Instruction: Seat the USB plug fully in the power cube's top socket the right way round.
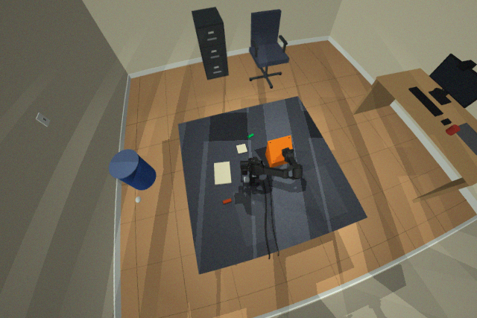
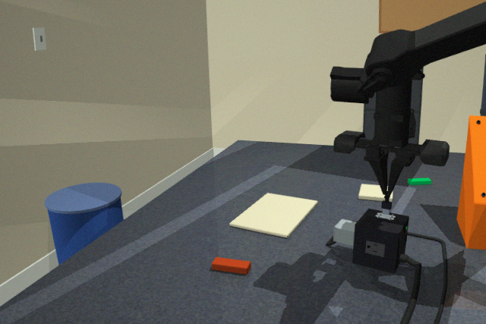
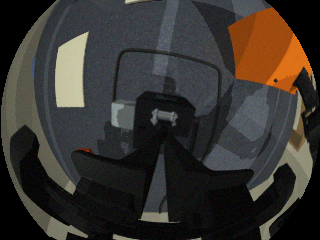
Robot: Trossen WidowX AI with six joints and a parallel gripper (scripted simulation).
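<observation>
Right now the usb plug is 2 cm below my gripper tip. From my gripper tip the other things lie so: red block 26 cm ahead, 11 cm below, 10 cm to the left; then large cream pad 23 cm ahead, 14 cm to the right, 12 cm below; then small cream pad 30 cm to the right, 11 cm below.
</observation>
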